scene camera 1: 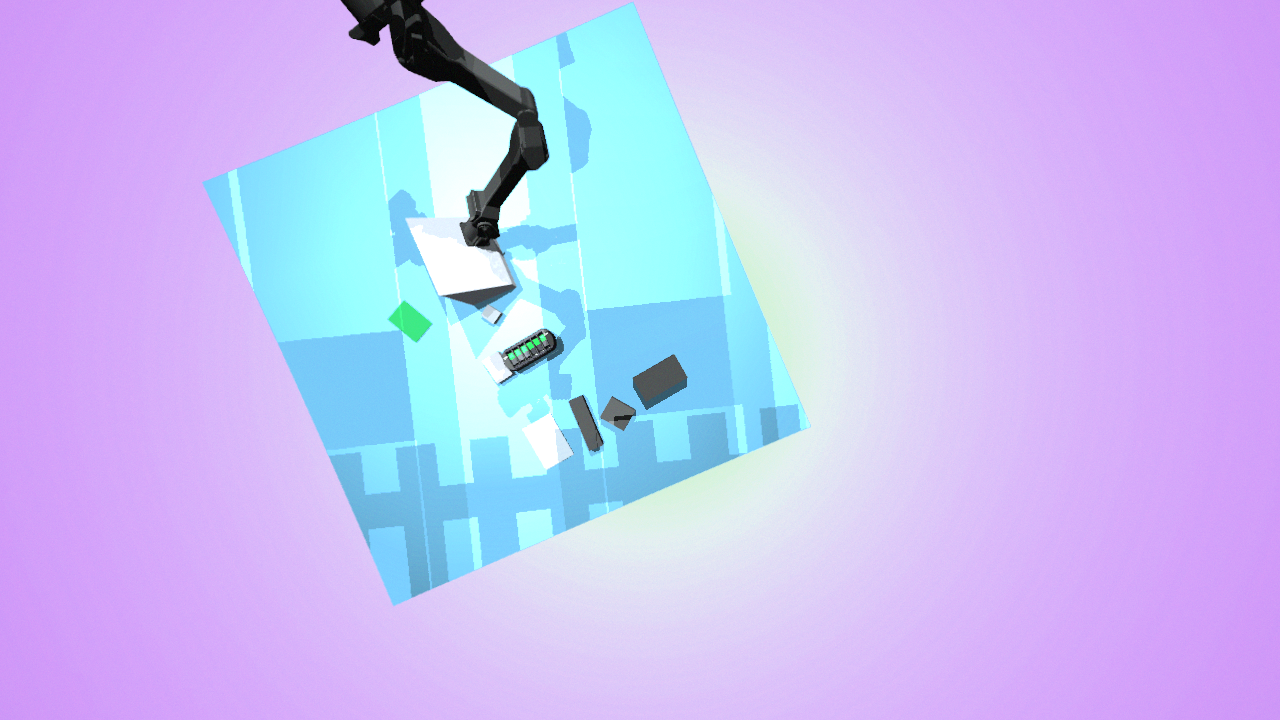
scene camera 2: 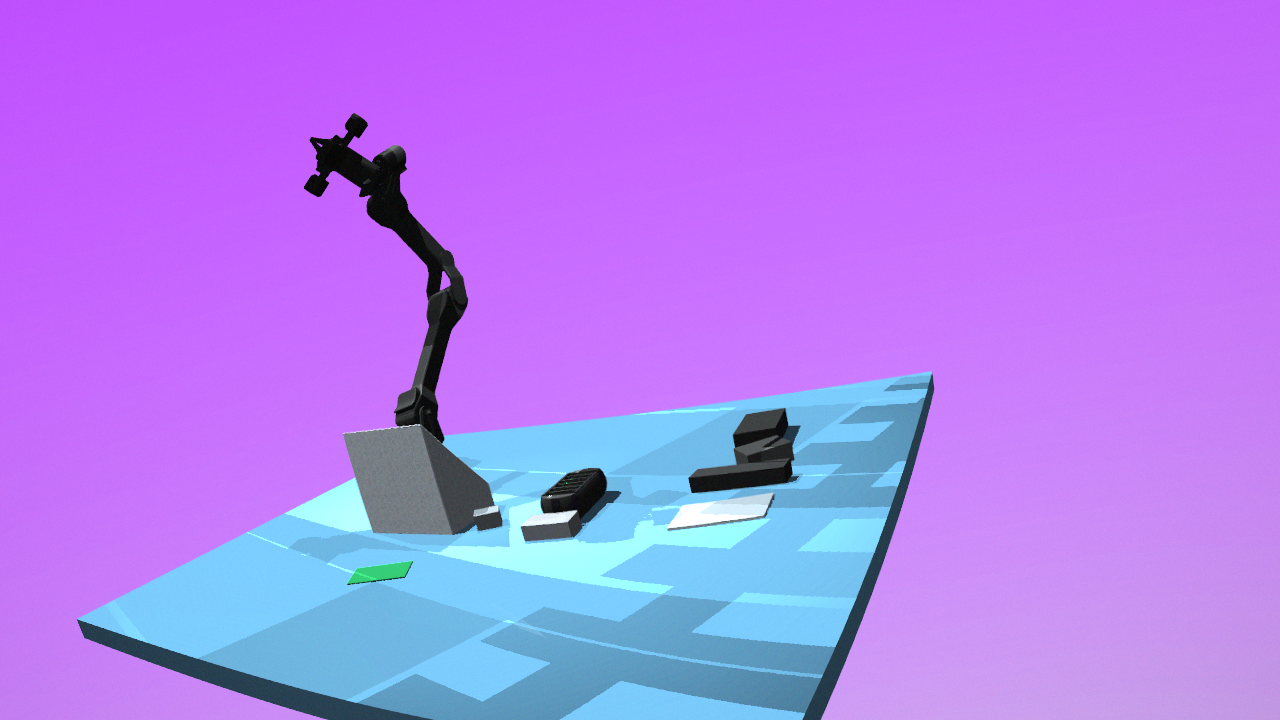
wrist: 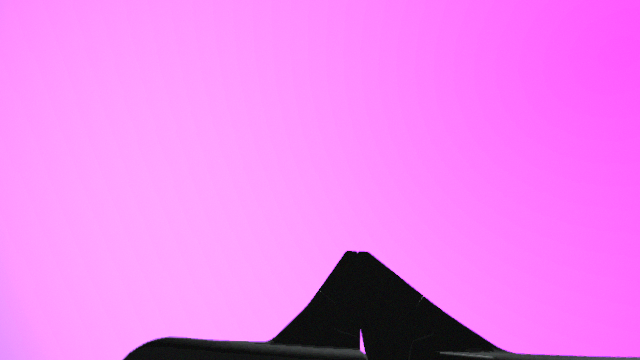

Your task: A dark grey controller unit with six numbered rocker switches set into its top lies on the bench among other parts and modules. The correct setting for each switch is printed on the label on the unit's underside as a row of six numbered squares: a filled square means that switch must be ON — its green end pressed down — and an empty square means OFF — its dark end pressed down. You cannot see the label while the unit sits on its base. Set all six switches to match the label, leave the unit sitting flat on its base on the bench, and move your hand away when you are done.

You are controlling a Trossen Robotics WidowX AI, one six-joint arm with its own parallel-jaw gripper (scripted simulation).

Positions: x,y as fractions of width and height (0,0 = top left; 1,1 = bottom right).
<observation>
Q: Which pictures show the white plate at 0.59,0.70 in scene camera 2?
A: Scene camera 1 and scene camera 2 only.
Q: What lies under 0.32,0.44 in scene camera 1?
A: A green tile.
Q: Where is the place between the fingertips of the gripper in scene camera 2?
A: At 0.24,0.19
</observation>
